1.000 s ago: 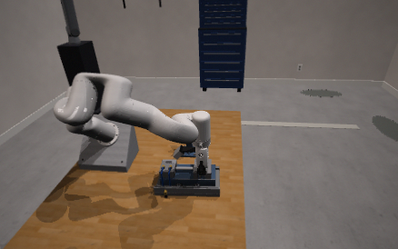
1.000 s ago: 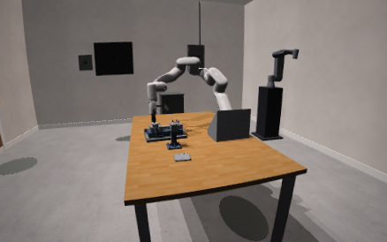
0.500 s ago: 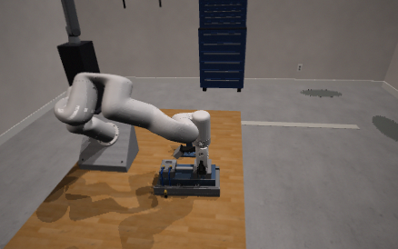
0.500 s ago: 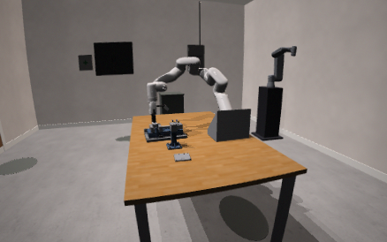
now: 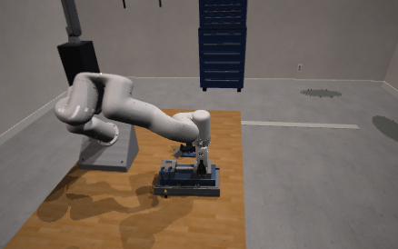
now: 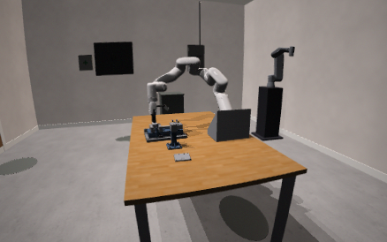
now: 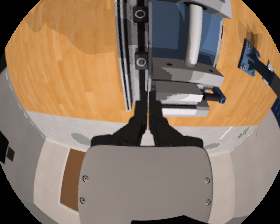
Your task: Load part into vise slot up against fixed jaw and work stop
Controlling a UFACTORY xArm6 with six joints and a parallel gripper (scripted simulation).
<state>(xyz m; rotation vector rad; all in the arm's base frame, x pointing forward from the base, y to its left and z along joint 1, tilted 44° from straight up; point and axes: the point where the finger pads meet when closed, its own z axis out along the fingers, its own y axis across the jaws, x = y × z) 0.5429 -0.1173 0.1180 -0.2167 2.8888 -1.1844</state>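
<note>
Now: the air cylinder rod 90 mm behind my hand, 40 mm to the left of it and 40 mm below it. Also, from my hand: part: 40 mm to the left, 20 mm below; air cylinder: 170 mm behind, 40 mm below, 30 mm to the left.
</note>
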